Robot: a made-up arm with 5 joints.
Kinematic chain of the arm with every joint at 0, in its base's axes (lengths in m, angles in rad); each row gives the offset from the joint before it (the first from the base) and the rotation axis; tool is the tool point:
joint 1: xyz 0 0 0.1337 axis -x
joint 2: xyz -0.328 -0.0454 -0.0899 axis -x
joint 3: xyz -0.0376 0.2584 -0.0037 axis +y
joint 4: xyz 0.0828 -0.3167 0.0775 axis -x
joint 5: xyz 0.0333 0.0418 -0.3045 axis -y
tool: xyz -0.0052 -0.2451 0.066
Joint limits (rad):
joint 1: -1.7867..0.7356
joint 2: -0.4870..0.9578
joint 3: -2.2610..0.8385
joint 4: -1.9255..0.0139
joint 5: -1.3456..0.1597
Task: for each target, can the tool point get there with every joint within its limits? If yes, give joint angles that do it. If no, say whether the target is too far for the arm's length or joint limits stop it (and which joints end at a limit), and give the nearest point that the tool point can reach.
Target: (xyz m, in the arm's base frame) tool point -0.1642 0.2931 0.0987
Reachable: yes | joints -1.2405 -0.2521 -0.1305 -0.9893 -1.0735
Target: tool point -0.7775 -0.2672 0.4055
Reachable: no: joint limits stop it (at a limit: joint 1, joint 2, joint 3, joint 5) | nearest point -0.4555 -0.2895 0.3065 | short by 0.338 m
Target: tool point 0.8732 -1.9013 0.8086
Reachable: no: too far | nearest point -0.1628 -0.3950 0.2159 | short by 1.922 m
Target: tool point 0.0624 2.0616 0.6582
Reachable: no: too far | nearest point -0.2989 0.4590 0.1339 | short by 1.724 m
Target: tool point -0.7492 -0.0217 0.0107
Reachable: no: joint limits stop it (at a limit: joint 2, joint 3, joint 5) | nearest point -0.4654 -0.0506 -0.1533 | short by 0.329 m
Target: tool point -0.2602 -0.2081 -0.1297
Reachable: yes | joints 0.3765 0.4113 0.0905 -1.0423 -0.2233
